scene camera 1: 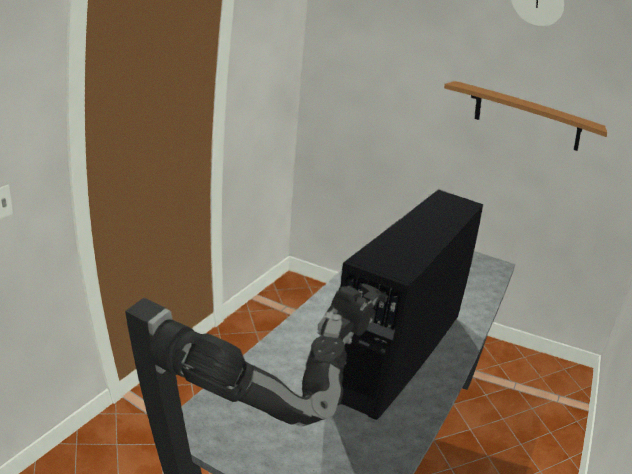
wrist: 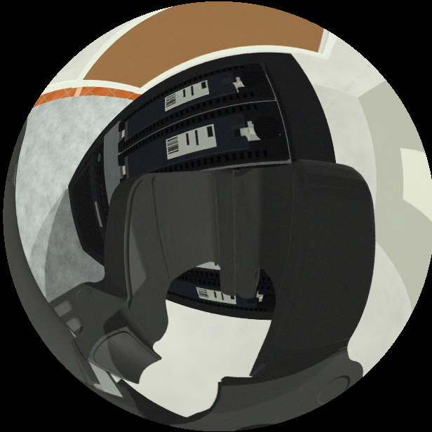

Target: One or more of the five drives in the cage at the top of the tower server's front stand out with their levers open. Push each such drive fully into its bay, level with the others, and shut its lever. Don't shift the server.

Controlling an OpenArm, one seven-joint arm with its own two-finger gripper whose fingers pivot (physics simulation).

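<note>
The black tower server [scene camera 1: 433,301] [wrist: 312,115] stands upright on the table, its drive cage at the top of its front. In the wrist view, two dark drives with white labels, one drive [wrist: 145,119] above another drive [wrist: 150,157], show above the fingers; their faces look about level and no lever plainly stands out from them. Parts of two more drives show below through the gap under the fingers, one with its label [wrist: 216,295]. The rest of the cage is hidden by the fingers. My gripper [scene camera 1: 381,294] [wrist: 244,235] is shut and empty, its fingertips close in front of the cage.
The grey table [scene camera 1: 245,443] [wrist: 60,140] bears the server. The arm's dark post [scene camera 1: 165,408] stands at the table's near left edge. A brown door panel [scene camera 1: 153,153] [wrist: 215,25] is on the left wall, and a wooden shelf [scene camera 1: 525,106] is on the back wall.
</note>
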